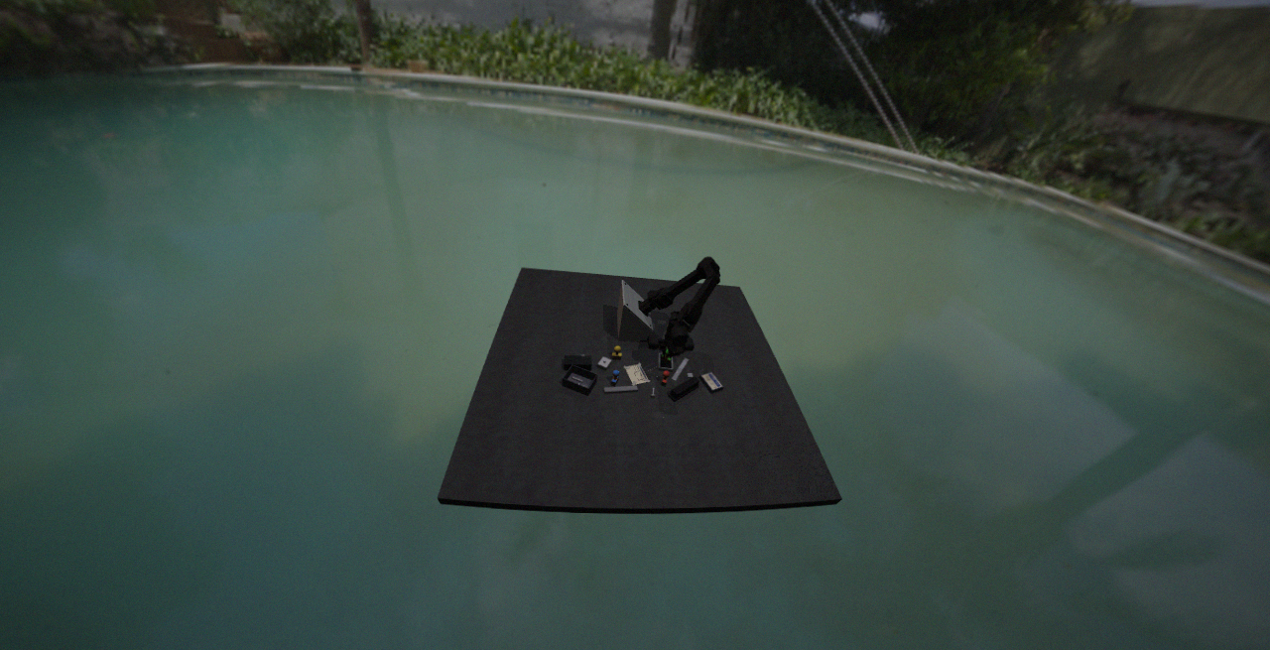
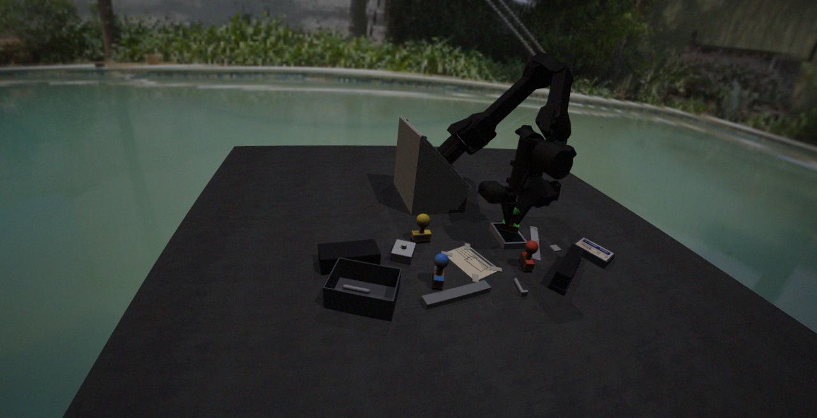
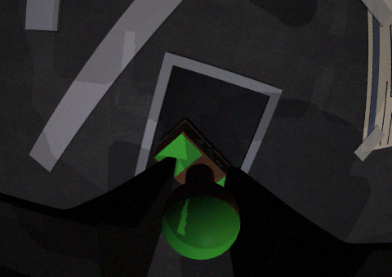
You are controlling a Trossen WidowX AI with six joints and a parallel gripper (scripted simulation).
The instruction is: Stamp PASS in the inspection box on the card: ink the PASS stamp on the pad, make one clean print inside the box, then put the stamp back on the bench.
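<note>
Right now the green stamp is right at my gripper tip. The rest, counted from my gripper tip: strip: 20 mm ahead, 70 mm to the left, 40 mm below; ink pad: 30 mm below; red stamp: 110 mm ahead, 10 mm to the right, 20 mm below.
</note>
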